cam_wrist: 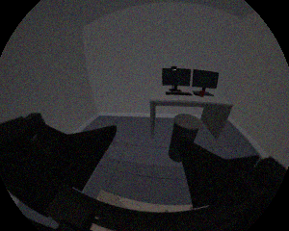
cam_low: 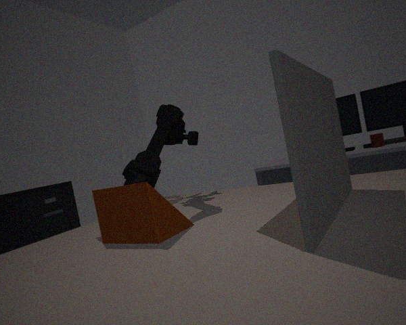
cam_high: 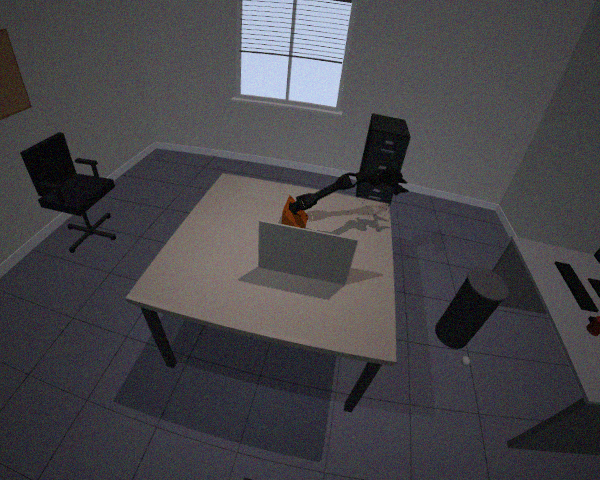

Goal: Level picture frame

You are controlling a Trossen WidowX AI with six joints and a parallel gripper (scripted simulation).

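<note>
My gripper tip is 640 mm short of the picture frame, 630 mm to the left of it and 90 mm above it. From my gripper tip the other things lie so: wall panel 640 mm to the right, 640 mm ahead, 100 mm below.
</note>
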